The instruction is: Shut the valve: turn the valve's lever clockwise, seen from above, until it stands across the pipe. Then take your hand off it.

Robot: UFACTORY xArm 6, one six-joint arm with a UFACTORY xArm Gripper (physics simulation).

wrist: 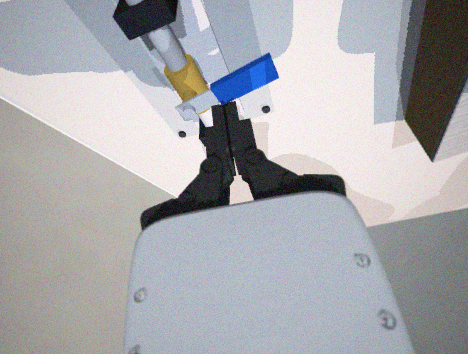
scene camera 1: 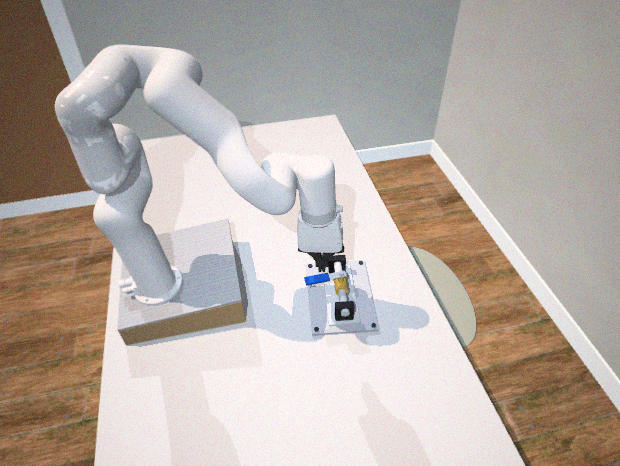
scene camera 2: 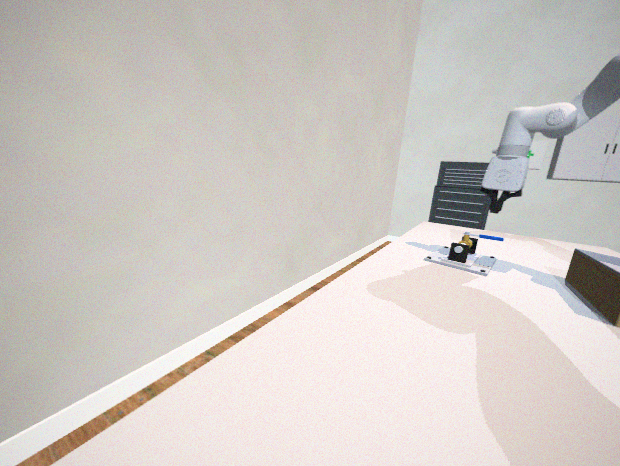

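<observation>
The valve has a brass body on a pale pipe that runs between two black blocks on a base plate. Its lever with a blue handle sticks out sideways and stands about square across the pipe, pointing toward the robot's base. My gripper is shut and empty. In the scene camera 2 view it hangs above the lever with a visible gap, not touching it. Its fingers hide part of the plate and the far block in the wrist view.
The arm's base stands on a wood-sided block on the robot side of the valve. A pale round thing shows beyond the table's right edge. A dark slatted cabinet stands behind the table.
</observation>
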